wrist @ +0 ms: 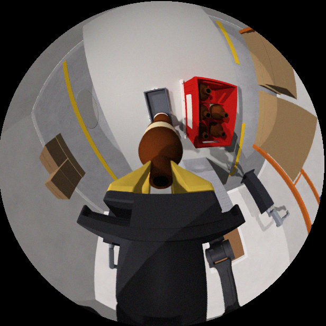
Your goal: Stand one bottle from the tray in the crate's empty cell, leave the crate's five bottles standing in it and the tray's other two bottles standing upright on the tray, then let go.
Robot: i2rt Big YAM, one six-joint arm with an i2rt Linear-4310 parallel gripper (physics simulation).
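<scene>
My gripper (160, 164) is shut on the neck of a brown bottle (159, 146) with a cream band, its mouth toward the camera. The held bottle is in front of the near part of the grey tray (158, 101). Part of another brown bottle (161, 117) shows just beyond it; the rest of that tray area is hidden. The red crate (192, 135) stands to the right of the tray. It holds brown bottles (205, 91) (205, 113) (218, 112) (217, 130) (203, 132) in its cells. Its far right cell shows no bottle.
A dark device with a grey metal handle (257, 192) is at the right. Cardboard boxes (64, 172) stand at the left, and large ones (285, 130) at the right beside an orange rail (287, 175). Yellow lines mark the floor.
</scene>
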